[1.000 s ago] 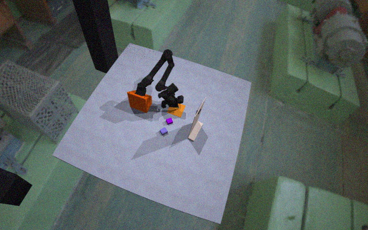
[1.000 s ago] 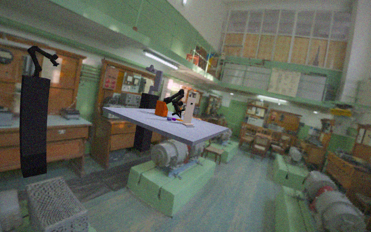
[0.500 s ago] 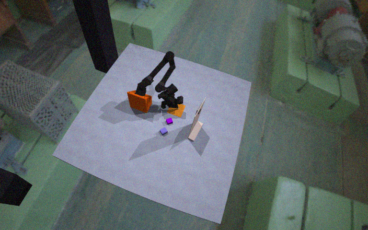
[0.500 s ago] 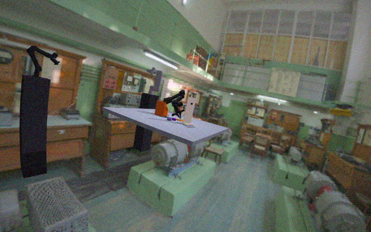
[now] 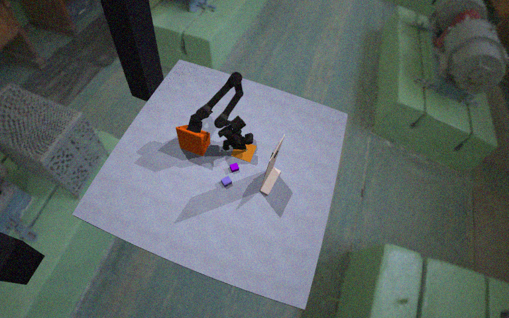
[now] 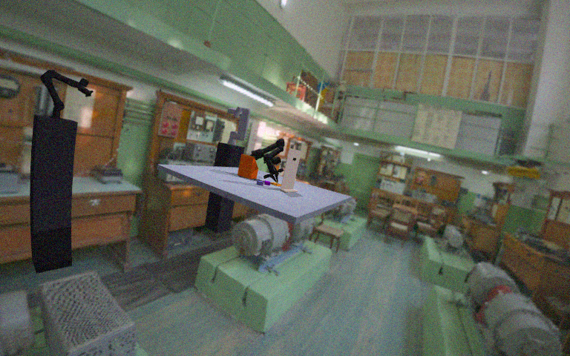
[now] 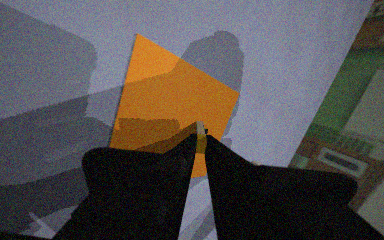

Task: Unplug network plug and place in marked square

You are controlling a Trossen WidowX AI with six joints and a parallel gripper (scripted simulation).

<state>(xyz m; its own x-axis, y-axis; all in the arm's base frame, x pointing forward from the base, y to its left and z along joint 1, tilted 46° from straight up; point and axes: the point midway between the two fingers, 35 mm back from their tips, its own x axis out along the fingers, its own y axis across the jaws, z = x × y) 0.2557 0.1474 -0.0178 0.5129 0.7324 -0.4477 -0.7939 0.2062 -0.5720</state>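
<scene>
Now: gripper tip 20 mm above the orange square and 10 mm past it. Also, from my gripper tip: yellow plug right at my gripper tip; then beige panel 190 mm ahead, 140 mm above, 120 mm to the right.
</scene>
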